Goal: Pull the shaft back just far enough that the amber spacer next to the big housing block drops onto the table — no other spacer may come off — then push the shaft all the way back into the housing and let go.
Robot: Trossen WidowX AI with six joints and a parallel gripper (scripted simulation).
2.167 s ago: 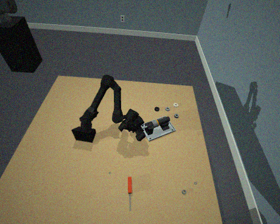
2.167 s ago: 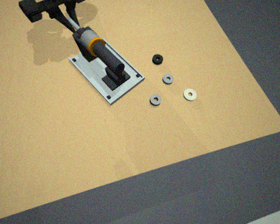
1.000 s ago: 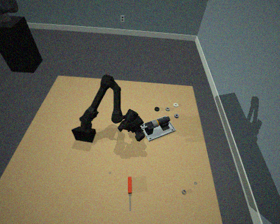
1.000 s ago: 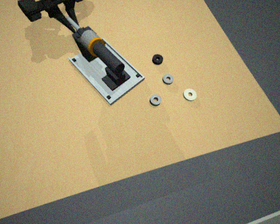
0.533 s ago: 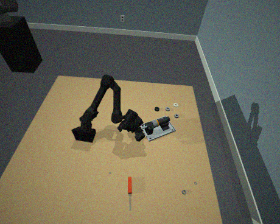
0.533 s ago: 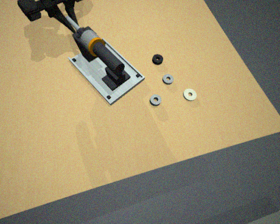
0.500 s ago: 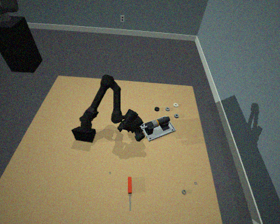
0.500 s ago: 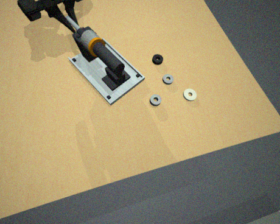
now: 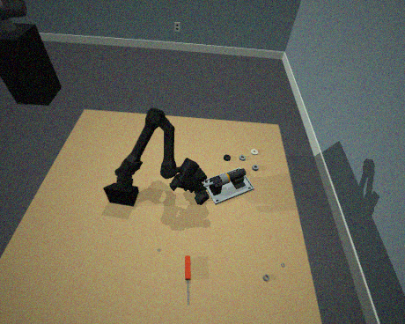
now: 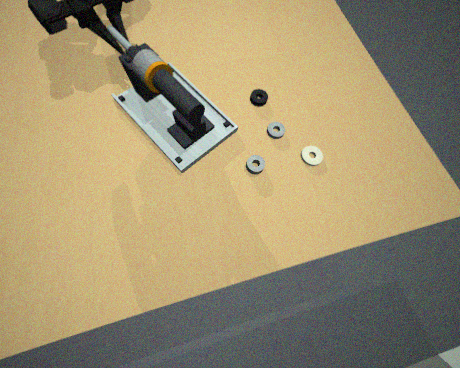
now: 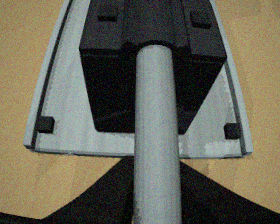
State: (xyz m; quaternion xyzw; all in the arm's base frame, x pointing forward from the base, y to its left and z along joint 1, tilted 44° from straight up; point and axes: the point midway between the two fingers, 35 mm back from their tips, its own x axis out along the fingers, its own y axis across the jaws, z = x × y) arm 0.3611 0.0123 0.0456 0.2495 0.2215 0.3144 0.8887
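The grey shaft is 40 mm ahead of my gripper tip, 20 mm to the left of it and 20 mm above it. The rest, counted from my gripper tip: amber spacer 100 mm ahead, 50 mm to the left, 20 mm above.
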